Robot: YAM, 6 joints.
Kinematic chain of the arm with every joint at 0, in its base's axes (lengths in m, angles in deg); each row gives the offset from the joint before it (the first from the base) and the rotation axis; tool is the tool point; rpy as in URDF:
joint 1: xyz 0 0 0.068 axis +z
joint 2: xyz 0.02 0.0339 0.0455 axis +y
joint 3: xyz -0.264 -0.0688 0 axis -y
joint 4: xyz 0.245 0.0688 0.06 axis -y
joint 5: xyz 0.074 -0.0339 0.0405 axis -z
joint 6: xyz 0.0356 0 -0.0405 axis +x
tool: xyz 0 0 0 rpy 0 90 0
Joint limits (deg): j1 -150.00..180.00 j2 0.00..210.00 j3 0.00..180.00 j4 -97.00..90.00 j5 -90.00..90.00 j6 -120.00..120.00
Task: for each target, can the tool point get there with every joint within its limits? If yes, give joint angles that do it. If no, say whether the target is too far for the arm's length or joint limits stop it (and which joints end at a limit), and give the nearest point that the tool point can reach.
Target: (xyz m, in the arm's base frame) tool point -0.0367 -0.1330 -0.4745
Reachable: no: joint limits stop it (at a limit: joint 2) | nearest point -0.0434 -0.1574 -0.3701 | short by 0.107 m
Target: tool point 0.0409 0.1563 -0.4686
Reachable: no: joint limits stop it (at a limit: joint 2) | nearest point 0.0455 0.1740 -0.3738 | short by 0.097 m
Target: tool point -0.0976 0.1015 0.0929
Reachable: yes | joints 128.12 85.97 25.66 -48.75 -23.48 -78.41
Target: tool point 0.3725 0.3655 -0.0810
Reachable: yes | joints 45.78 170.51 124.61 -29.11 19.76 -80.14
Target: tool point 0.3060 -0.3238 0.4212
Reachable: yes | joints -48.50 107.14 95.20 38.36 -24.24 -10.67
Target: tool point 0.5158 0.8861 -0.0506
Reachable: no: too far | nearest point 0.3208 0.5511 0.0127 | short by 0.393 m
